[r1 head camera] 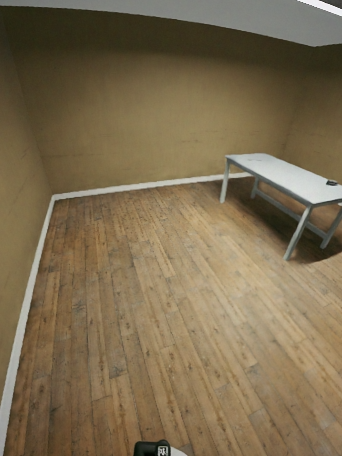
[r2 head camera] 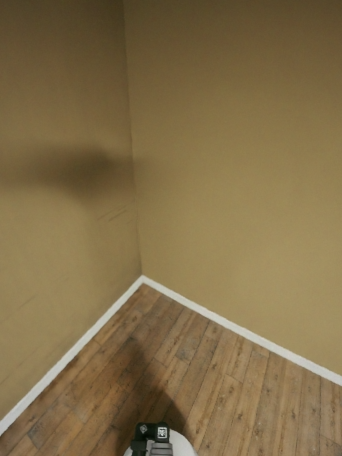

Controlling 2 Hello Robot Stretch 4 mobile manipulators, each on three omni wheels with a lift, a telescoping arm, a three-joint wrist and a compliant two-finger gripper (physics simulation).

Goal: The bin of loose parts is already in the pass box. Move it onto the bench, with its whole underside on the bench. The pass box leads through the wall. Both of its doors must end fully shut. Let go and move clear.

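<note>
A long white table (r1 head camera: 280,172), which may be the bench, stands at the right in the r1 view, against the far side of the room. Its near right end is cut off by the view's edge. The bin of loose parts, the pass box and its doors do not show in either view. Neither gripper shows. A dark wrist part (r1 head camera: 146,448) of r1 shows at the bottom of its view, and a dark wrist part (r2 head camera: 152,431) of r2 at the bottom of its own.
A small dark object (r1 head camera: 331,183) lies on the white table. The r1 view shows tan walls (r1 head camera: 150,100) with a white baseboard (r1 head camera: 125,188) around a wooden floor (r1 head camera: 165,300). The r2 view faces a close room corner, with a baseboard (r2 head camera: 240,336) and a shadow on the left wall (r2 head camera: 50,240).
</note>
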